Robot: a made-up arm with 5 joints. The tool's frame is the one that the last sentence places.
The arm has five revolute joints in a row. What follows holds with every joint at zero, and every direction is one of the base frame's. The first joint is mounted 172 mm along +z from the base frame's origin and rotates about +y. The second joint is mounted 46 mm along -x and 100 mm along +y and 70 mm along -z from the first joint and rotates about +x. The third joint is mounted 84 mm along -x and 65 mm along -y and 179 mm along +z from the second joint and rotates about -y. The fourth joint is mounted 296 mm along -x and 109 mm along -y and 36 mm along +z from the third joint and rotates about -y. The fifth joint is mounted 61 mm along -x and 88 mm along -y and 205 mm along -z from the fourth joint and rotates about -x. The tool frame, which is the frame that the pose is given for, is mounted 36 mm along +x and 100 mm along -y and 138 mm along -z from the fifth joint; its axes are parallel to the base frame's.
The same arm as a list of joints. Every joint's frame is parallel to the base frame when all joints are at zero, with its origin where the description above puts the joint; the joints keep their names.
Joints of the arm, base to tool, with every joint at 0 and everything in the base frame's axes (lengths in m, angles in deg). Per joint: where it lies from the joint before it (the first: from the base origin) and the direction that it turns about. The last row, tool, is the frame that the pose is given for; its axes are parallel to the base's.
joint 1: offset 0 0 0.172 axis 0 1 0
joint 2: offset -0.046 0.1 -0.07 axis 1 0 0
joint 3: offset -0.084 -0.065 0.179 axis 0 -1 0
joint 4: offset -0.296 -0.109 0.036 axis 0 -1 0
joint 5: offset -0.061 -0.088 -0.205 axis -1 0 0
tool: offset 0.036 -0.1 -0.138

